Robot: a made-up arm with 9 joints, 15 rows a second.
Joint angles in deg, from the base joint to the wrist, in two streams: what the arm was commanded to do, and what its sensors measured. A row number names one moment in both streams.
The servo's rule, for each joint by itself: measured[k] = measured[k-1] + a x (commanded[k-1-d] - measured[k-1]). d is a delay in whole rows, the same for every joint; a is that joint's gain. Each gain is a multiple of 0.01, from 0.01 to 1. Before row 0 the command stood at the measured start. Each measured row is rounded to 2 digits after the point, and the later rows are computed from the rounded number. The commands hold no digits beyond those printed.
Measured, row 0: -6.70 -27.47 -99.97 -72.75 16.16 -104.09 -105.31 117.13 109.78
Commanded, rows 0 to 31: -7.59 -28.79 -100.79 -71.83 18.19 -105.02 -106.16 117.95 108.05; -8.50 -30.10 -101.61 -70.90 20.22 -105.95 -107.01 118.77 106.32; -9.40 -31.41 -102.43 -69.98 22.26 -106.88 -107.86 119.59 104.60; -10.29 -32.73 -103.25 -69.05 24.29 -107.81 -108.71 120.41 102.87; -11.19 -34.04 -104.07 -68.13 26.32 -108.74 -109.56 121.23 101.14; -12.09 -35.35 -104.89 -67.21 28.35 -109.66 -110.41 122.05 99.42; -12.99 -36.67 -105.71 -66.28 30.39 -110.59 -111.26 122.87 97.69; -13.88 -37.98 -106.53 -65.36 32.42 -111.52 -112.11 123.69 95.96; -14.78 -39.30 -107.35 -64.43 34.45 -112.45 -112.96 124.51 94.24; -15.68 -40.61 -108.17 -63.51 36.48 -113.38 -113.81 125.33 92.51; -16.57 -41.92 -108.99 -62.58 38.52 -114.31 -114.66 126.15 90.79; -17.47 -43.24 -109.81 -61.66 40.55 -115.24 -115.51 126.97 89.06; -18.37 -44.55 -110.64 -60.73 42.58 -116.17 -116.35 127.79 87.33; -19.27 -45.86 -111.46 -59.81 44.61 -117.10 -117.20 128.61 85.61; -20.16 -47.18 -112.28 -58.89 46.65 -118.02 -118.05 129.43 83.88; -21.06 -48.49 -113.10 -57.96 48.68 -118.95 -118.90 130.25 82.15; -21.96 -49.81 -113.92 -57.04 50.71 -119.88 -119.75 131.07 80.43; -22.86 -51.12 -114.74 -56.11 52.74 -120.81 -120.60 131.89 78.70; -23.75 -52.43 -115.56 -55.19 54.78 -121.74 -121.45 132.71 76.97; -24.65 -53.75 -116.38 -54.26 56.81 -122.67 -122.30 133.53 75.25; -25.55 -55.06 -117.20 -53.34 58.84 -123.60 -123.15 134.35 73.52; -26.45 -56.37 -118.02 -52.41 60.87 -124.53 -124.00 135.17 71.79; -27.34 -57.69 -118.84 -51.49 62.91 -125.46 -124.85 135.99 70.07; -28.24 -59.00 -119.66 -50.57 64.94 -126.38 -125.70 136.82 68.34; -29.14 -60.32 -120.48 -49.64 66.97 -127.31 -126.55 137.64 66.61; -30.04 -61.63 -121.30 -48.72 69.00 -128.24 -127.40 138.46 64.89; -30.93 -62.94 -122.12 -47.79 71.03 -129.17 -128.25 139.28 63.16; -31.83 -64.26 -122.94 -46.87 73.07 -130.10 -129.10 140.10 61.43; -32.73 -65.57 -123.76 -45.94 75.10 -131.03 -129.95 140.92 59.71; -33.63 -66.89 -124.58 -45.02 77.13 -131.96 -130.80 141.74 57.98; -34.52 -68.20 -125.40 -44.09 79.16 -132.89 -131.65 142.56 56.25; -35.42 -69.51 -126.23 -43.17 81.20 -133.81 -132.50 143.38 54.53
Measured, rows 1 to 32: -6.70 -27.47 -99.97 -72.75 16.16 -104.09 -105.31 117.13 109.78; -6.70 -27.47 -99.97 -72.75 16.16 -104.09 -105.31 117.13 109.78; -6.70 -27.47 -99.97 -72.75 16.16 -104.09 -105.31 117.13 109.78; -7.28 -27.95 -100.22 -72.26 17.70 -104.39 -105.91 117.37 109.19; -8.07 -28.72 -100.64 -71.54 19.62 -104.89 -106.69 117.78 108.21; -8.93 -29.69 -101.18 -70.71 21.63 -105.53 -107.52 118.30 106.98; -9.81 -30.78 -101.80 -69.83 23.65 -106.26 -108.36 118.91 105.58; -10.71 -31.95 -102.48 -68.93 25.68 -107.05 -109.21 119.58 104.07; -11.61 -33.17 -103.20 -68.02 27.71 -107.89 -110.06 120.30 102.49; -12.51 -34.43 -103.95 -67.10 29.75 -108.75 -110.91 121.05 100.86; -13.40 -35.71 -104.72 -66.18 31.78 -109.64 -111.76 121.82 99.19; -14.30 -37.00 -105.51 -65.25 33.81 -110.54 -112.61 122.60 97.51; -15.20 -38.30 -106.31 -64.33 35.84 -111.45 -113.46 123.39 95.81; -16.09 -39.60 -107.11 -63.40 37.88 -112.37 -114.31 124.19 94.10; -16.99 -40.91 -107.92 -62.48 39.91 -113.29 -115.16 125.00 92.39; -17.89 -42.22 -108.74 -61.55 41.94 -114.21 -116.00 125.81 90.67; -18.79 -43.53 -109.56 -60.63 43.97 -115.13 -116.85 126.62 88.95; -19.68 -44.84 -110.38 -59.71 46.01 -116.05 -117.70 127.43 87.23; -20.58 -46.15 -111.20 -58.78 48.04 -116.98 -118.55 128.25 85.50; -21.48 -47.47 -112.02 -57.86 50.07 -117.91 -119.40 129.07 83.78; -22.38 -48.78 -112.84 -56.93 52.10 -118.84 -120.25 129.89 82.05; -23.27 -50.09 -113.66 -56.01 54.14 -119.77 -121.10 130.71 80.32; -24.17 -51.41 -114.48 -55.08 56.17 -120.70 -121.95 131.53 78.60; -25.07 -52.72 -115.30 -54.16 58.20 -121.63 -122.80 132.35 76.87; -25.97 -54.03 -116.12 -53.23 60.23 -122.56 -123.65 133.17 75.14; -26.86 -55.35 -116.94 -52.31 62.27 -123.49 -124.50 133.99 73.42; -27.76 -56.66 -117.76 -51.39 64.30 -124.41 -125.35 134.81 71.69; -28.66 -57.98 -118.58 -50.46 66.33 -125.34 -126.20 135.63 69.96; -29.56 -59.29 -119.40 -49.54 68.36 -126.27 -127.05 136.45 68.24; -30.45 -60.60 -120.22 -48.61 70.39 -127.20 -127.90 137.27 66.51; -31.35 -61.92 -121.04 -47.69 72.43 -128.13 -128.75 138.09 64.78; -32.25 -63.23 -121.86 -46.76 74.46 -129.06 -129.60 138.91 63.06
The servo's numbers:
d 3
a 0.65 0.36 0.30 0.53 0.76 0.32 0.71 0.29 0.34

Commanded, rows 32 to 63: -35.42 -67.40 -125.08 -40.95 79.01 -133.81 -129.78 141.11 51.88; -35.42 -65.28 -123.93 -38.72 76.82 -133.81 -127.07 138.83 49.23; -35.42 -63.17 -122.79 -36.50 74.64 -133.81 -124.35 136.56 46.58; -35.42 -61.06 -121.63 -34.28 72.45 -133.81 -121.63 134.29 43.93; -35.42 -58.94 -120.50 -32.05 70.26 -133.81 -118.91 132.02 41.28; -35.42 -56.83 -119.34 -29.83 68.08 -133.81 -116.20 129.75 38.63; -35.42 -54.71 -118.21 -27.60 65.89 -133.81 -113.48 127.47 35.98; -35.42 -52.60 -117.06 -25.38 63.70 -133.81 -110.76 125.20 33.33; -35.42 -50.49 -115.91 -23.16 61.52 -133.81 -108.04 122.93 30.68; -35.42 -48.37 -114.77 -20.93 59.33 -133.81 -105.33 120.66 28.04; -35.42 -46.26 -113.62 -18.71 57.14 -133.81 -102.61 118.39 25.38; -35.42 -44.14 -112.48 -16.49 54.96 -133.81 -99.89 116.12 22.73; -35.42 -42.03 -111.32 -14.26 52.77 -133.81 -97.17 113.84 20.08; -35.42 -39.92 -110.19 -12.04 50.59 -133.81 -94.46 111.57 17.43; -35.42 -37.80 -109.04 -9.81 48.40 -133.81 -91.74 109.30 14.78; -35.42 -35.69 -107.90 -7.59 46.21 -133.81 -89.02 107.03 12.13; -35.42 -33.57 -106.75 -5.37 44.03 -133.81 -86.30 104.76 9.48; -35.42 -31.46 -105.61 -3.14 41.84 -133.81 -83.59 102.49 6.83; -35.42 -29.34 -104.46 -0.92 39.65 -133.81 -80.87 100.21 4.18; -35.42 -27.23 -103.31 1.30 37.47 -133.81 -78.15 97.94 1.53; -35.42 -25.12 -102.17 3.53 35.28 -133.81 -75.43 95.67 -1.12; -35.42 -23.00 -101.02 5.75 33.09 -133.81 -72.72 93.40 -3.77; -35.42 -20.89 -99.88 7.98 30.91 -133.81 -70.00 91.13 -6.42; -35.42 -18.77 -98.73 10.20 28.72 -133.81 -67.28 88.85 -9.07; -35.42 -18.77 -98.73 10.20 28.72 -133.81 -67.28 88.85 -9.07; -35.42 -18.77 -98.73 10.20 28.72 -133.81 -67.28 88.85 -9.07; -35.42 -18.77 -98.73 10.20 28.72 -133.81 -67.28 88.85 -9.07; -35.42 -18.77 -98.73 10.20 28.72 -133.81 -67.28 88.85 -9.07; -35.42 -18.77 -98.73 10.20 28.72 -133.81 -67.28 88.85 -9.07; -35.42 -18.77 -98.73 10.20 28.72 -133.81 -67.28 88.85 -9.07; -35.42 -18.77 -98.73 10.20 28.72 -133.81 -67.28 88.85 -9.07; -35.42 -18.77 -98.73 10.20 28.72 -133.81 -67.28 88.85 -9.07
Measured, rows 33 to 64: -33.15 -64.55 -122.68 -45.84 76.49 -129.99 -130.45 139.73 61.33; -34.04 -65.86 -123.50 -44.91 78.52 -130.92 -131.30 140.55 59.60; -34.94 -67.17 -124.32 -43.99 80.56 -131.84 -132.15 141.37 57.88; -35.25 -67.25 -124.55 -42.38 79.38 -132.47 -130.47 141.29 55.84; -35.36 -66.54 -124.36 -40.44 77.43 -132.90 -128.06 140.58 53.59; -35.40 -65.33 -123.89 -38.35 75.31 -133.19 -125.43 139.41 51.21; -35.41 -63.79 -123.21 -36.19 73.14 -133.39 -122.73 137.93 48.73; -35.42 -62.04 -122.40 -34.00 70.95 -133.52 -120.02 136.22 46.20; -35.42 -60.16 -121.48 -31.79 68.77 -133.61 -117.31 134.34 43.63; -35.42 -58.20 -120.50 -29.57 66.58 -133.67 -114.59 132.35 41.03; -35.42 -56.18 -119.47 -27.35 64.39 -133.71 -111.87 130.28 38.41; -35.42 -54.13 -118.40 -25.13 62.21 -133.74 -109.15 128.15 35.78; -35.42 -52.06 -117.31 -22.90 60.02 -133.76 -106.44 125.98 33.15; -35.42 -49.97 -116.20 -20.68 57.83 -133.78 -103.72 123.78 30.51; -35.42 -47.87 -115.08 -18.46 55.65 -133.79 -101.00 121.56 27.86; -35.42 -45.77 -113.95 -16.23 53.46 -133.80 -98.28 119.32 25.21; -35.42 -43.66 -112.82 -14.01 51.28 -133.80 -95.57 117.07 22.56; -35.42 -41.55 -111.69 -11.78 49.09 -133.80 -92.85 114.82 19.91; -35.42 -39.44 -110.55 -9.56 46.90 -133.80 -90.13 112.56 17.26; -35.42 -37.33 -109.41 -7.34 44.72 -133.80 -87.41 110.30 14.61; -35.42 -35.22 -108.27 -5.11 42.53 -133.80 -84.70 108.04 11.96; -35.42 -33.10 -107.13 -2.89 40.34 -133.80 -81.98 105.77 9.31; -35.42 -30.99 -105.98 -0.67 38.16 -133.80 -79.26 103.50 6.66; -35.42 -28.88 -104.84 1.56 35.97 -133.80 -76.54 101.23 4.01; -35.42 -26.76 -103.69 3.78 33.78 -133.80 -73.83 98.96 1.36; -35.42 -24.65 -102.55 6.01 31.60 -133.80 -71.11 96.69 -1.29; -35.42 -22.53 -101.40 8.23 29.41 -133.80 -68.39 94.42 -3.94; -35.42 -21.18 -100.60 9.27 28.89 -133.80 -67.60 92.80 -5.68; -35.42 -20.31 -100.04 9.76 28.76 -133.80 -67.37 91.65 -6.83; -35.42 -19.76 -99.65 9.99 28.73 -133.80 -67.31 90.84 -7.59; -35.42 -19.40 -99.37 10.10 28.72 -133.80 -67.29 90.26 -8.09; -35.42 -19.17 -99.18 10.15 28.72 -133.80 -67.28 89.85 -8.42
